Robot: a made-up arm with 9 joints. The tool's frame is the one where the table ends. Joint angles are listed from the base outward.
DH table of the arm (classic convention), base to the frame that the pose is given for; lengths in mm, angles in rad. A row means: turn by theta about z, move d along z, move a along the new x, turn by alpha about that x. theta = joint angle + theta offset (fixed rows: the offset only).
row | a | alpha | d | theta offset
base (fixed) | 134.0 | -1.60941 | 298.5 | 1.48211
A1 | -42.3 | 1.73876 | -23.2 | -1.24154
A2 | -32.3 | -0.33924 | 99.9 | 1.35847
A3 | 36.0 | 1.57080 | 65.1 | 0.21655
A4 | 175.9 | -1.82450 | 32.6 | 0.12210
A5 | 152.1 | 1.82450 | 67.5 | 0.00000
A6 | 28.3 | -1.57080 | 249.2 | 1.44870
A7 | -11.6 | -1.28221 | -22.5 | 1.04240
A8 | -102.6 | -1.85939 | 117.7 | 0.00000
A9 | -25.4 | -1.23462 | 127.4 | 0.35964
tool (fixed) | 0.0 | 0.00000 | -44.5 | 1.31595
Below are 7 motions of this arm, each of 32 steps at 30 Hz.
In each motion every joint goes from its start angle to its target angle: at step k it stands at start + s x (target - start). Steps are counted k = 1, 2, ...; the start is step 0. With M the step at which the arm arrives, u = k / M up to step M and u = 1 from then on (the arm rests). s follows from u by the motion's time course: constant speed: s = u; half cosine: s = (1 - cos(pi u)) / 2; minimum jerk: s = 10 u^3 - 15 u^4 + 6 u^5.
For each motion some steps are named. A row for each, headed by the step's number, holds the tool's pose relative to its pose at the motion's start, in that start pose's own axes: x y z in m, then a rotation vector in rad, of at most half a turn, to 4 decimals.
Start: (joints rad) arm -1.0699 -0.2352 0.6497 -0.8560 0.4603 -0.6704 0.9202 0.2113 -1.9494
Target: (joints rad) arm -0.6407 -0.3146 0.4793 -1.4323 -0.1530 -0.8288 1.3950 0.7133 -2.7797
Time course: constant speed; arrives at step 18
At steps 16, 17, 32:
16: 0.0259 -0.2207 0.1257 0.8339 0.2018 -0.0873
17: 0.0274 -0.2294 0.1384 0.8925 0.2286 -0.1031
32: 0.0289 -0.2376 0.1513 0.9518 0.2562 -0.1210

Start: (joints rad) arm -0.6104 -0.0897 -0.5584 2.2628 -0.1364 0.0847 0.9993 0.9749 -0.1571
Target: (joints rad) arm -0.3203 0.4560 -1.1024 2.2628 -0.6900 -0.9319 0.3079 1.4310 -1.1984
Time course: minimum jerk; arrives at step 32
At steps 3, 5, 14, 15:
3: 0.0003 0.0032 -0.0004 0.0120 -0.0038 -0.0079
5: 0.0013 0.0134 -0.0016 0.0502 -0.0163 -0.0329
14: 0.0477 0.1680 0.0053 0.6643 -0.2667 -0.4051
15: 0.0597 0.1903 0.0110 0.7658 -0.3188 -0.4596

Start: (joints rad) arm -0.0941 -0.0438 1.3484 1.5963 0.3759 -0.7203 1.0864 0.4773 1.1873
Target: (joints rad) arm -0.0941 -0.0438 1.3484 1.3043 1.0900 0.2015 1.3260 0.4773 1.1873
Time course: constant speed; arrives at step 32
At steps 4, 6, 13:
4: -0.0320 -0.0392 -0.0027 0.0708 0.0070 0.1011
6: -0.0475 -0.0588 -0.0063 0.1026 0.0083 0.1536
13: -0.0978 -0.1259 -0.0300 0.1919 0.0029 0.3457

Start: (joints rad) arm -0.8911 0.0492 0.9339 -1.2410 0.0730 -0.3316 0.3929 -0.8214 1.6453
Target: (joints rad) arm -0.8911 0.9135 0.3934 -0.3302 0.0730 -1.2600 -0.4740 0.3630 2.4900
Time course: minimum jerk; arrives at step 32
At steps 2, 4, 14, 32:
2: 0.0002 -0.0005 -0.0008 -0.0014 0.0019 0.0027
4: 0.0015 -0.0036 -0.0057 -0.0102 0.0139 0.0198
14: 0.0370 -0.0454 -0.1542 -0.2322 0.2693 0.5239
32: 0.0771 0.0802 -0.4174 -0.5404 0.3997 1.4854

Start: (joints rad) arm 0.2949 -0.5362 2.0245 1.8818 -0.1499 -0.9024 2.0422 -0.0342 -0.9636
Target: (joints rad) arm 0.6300 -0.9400 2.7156 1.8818 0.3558 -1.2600 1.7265 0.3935 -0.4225
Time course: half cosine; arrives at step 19
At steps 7, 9, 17, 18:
7: -0.0079 0.0212 -0.0247 -0.2349 -0.0139 -0.0569
9: -0.0085 0.0367 -0.0378 -0.3544 -0.0169 -0.0892
17: 0.0138 0.1064 -0.0819 -0.7042 -0.0067 -0.2088
18: 0.0156 0.1097 -0.0838 -0.7168 -0.0057 -0.2142

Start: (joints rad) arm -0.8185 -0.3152 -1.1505 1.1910 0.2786 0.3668 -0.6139 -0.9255 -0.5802
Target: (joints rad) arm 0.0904 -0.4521 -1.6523 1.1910 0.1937 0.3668 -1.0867 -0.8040 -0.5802
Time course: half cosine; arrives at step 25
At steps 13, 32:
13: 0.2051 0.1536 -0.1317 -0.2231 -0.1287 -0.5518
32: 0.4009 0.1957 -0.2719 -0.4153 -0.2881 -0.9974

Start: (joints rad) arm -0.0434 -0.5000 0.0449 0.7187 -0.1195 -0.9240 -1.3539 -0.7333 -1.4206
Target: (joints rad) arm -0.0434 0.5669 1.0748 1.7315 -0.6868 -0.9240 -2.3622 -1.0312 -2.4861
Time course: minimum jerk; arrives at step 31
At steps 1, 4, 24, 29, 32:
1: 0.0001 -0.0003 -0.0001 -0.0003 -0.0001 0.0005
4: 0.0035 -0.0136 -0.0026 -0.0149 -0.0031 0.0270
24: 0.1299 -0.1980 -0.0550 -0.8619 -1.4139 0.2045
29: 0.1325 -0.2011 -0.1007 -0.8193 -1.6410 0.1394
32: 0.1328 -0.2012 -0.1023 -0.8174 -1.6483 0.1373

